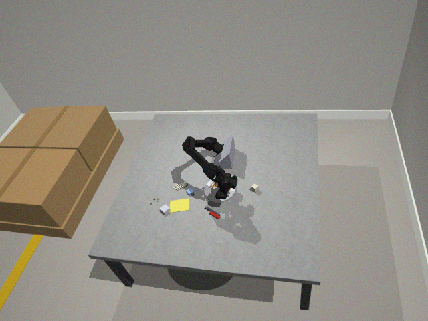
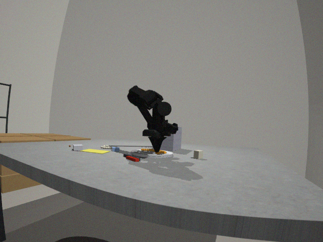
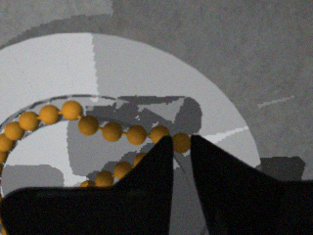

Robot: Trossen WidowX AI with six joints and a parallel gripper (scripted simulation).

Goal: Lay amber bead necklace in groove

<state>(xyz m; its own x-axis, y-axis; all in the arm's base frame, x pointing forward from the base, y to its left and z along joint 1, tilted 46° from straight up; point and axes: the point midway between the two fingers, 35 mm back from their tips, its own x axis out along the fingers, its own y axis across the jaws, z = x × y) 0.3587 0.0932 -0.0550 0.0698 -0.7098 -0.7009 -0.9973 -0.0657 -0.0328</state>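
My gripper tip is now 5 cm to the left of the round bead board, 5 cm past it and 1 cm above it. The rest, counted from my gripper tip: blue cube 23 cm to the right, 1 cm below, 1 cm behind; cream cube 17 cm to the left, 7 cm behind; red-handled tool 13 cm ahead, 5 cm to the right, 1 cm below.
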